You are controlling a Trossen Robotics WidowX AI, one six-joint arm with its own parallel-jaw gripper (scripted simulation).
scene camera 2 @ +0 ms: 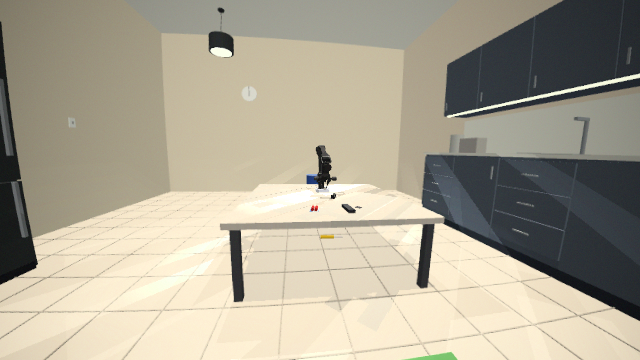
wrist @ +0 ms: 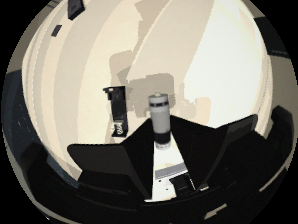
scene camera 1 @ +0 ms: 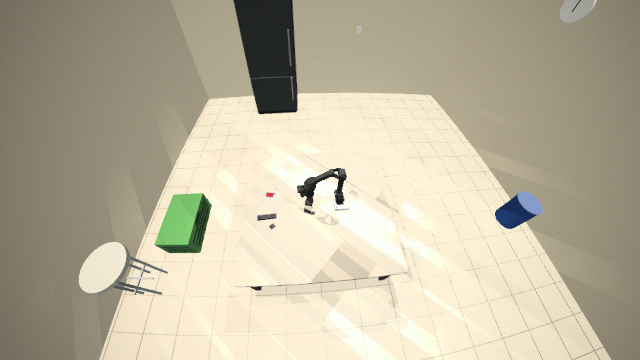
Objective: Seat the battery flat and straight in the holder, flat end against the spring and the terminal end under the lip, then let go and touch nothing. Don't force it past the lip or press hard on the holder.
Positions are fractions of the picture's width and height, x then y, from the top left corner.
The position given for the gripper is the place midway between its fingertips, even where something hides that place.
Note:
The gripper (wrist: 0.54, 0.54) holds a battery (wrist: 0.54, 0.49).

